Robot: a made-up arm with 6 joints.
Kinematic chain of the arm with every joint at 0, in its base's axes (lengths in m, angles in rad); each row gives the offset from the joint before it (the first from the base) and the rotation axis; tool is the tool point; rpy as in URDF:
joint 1: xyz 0 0 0.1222 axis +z
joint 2: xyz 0 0 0 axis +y
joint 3: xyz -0.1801 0 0.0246 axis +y
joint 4: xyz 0.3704 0 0.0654 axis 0.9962 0 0.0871
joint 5: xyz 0 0 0 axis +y
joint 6: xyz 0.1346 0 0.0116 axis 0.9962 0 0.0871
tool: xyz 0 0 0 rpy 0 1.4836 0
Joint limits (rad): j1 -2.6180..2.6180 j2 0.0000..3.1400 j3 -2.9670..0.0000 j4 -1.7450..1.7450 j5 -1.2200..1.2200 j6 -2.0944..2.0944
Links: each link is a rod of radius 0.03 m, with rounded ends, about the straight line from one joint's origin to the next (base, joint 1, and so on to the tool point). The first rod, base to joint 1, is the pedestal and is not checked.
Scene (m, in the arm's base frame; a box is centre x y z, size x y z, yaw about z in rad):
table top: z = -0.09
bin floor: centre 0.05 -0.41 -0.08 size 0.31 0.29 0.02 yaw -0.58
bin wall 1: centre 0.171 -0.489 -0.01 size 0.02 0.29 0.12 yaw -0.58
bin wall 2: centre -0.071 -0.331 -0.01 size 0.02 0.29 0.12 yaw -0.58
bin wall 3: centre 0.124 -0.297 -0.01 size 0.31 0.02 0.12 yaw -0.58
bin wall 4: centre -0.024 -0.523 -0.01 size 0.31 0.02 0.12 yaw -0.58
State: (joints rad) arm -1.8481 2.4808 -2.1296 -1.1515 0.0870 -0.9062
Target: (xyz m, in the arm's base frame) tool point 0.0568 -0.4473 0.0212
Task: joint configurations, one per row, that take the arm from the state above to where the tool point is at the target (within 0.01 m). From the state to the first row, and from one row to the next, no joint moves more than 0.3 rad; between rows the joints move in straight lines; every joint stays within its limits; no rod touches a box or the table.
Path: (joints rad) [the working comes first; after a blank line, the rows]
Joints at the target: -1.2673 1.8291 -1.1978 -0.8538 0.8937 -0.9062
Straight joint move there: touches bin wall 4.

1: -1.6984 2.2439 -1.9063 -1.0761 0.3243 -0.9062
2: -1.5488 2.0069 -1.6829 -1.0008 0.5615 -0.9062
3: -1.3991 1.7700 -1.4596 -0.9254 0.7988 -0.9062
4: -1.2494 1.5331 -1.2362 -0.8501 1.0361 -0.9062
5: -1.2673 1.8291 -1.1978 -0.8538 0.8937 -0.9062

